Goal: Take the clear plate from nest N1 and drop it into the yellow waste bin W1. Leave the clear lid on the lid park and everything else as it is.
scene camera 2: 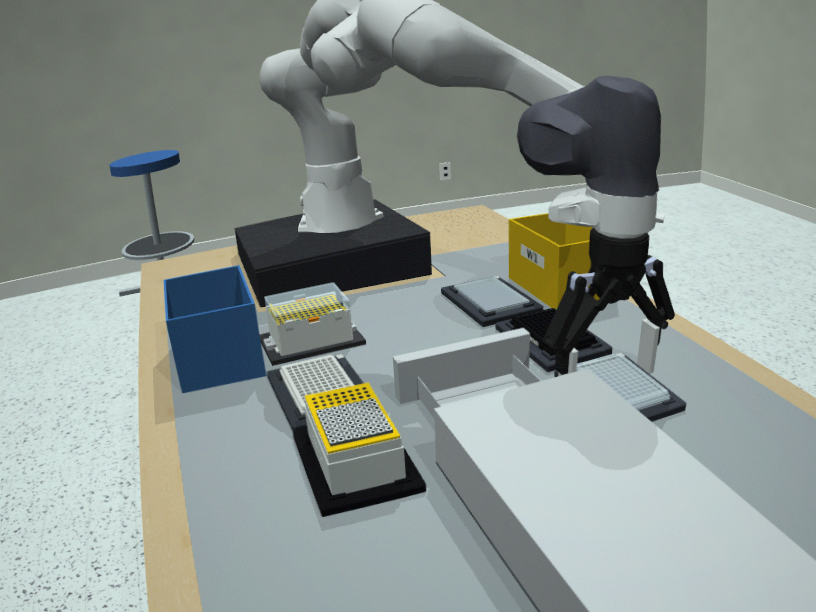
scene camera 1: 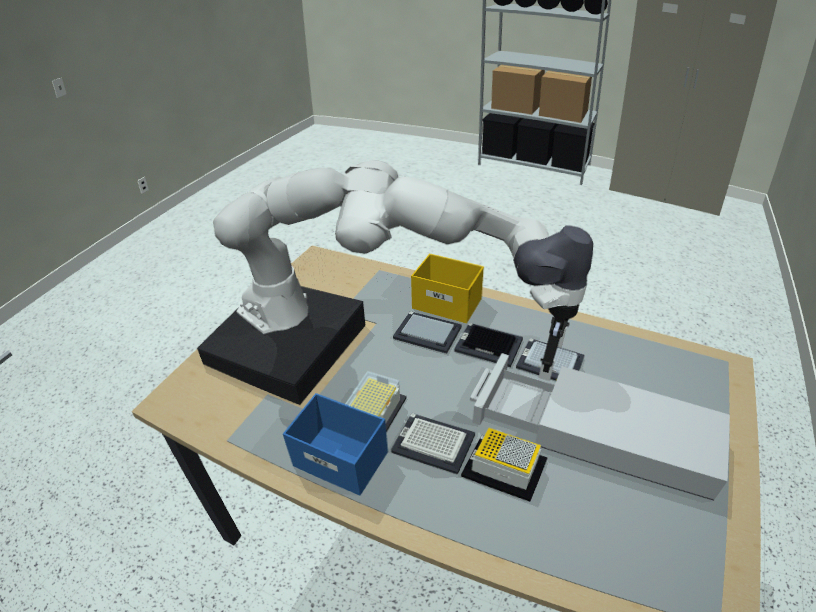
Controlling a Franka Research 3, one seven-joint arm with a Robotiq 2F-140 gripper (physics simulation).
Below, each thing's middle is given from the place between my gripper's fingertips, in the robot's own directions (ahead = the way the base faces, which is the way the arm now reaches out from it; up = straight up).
Now: the clear plate (scene camera 2: pixel 626 379) 10 mm behind my hand, 20 mm to the left of it and 10 mm below it. The rest, counted from my hand: yellow-topped rack (scene camera 2: pixel 358 447) 30 mm ahead, 350 mm to the right, 10 mm above; black plate (scene camera 2: pixel 536 323) 180 mm behind, 10 mm below; clear lid (scene camera 2: pixel 490 294) 360 mm behind, 40 mm to the right, 10 mm below.
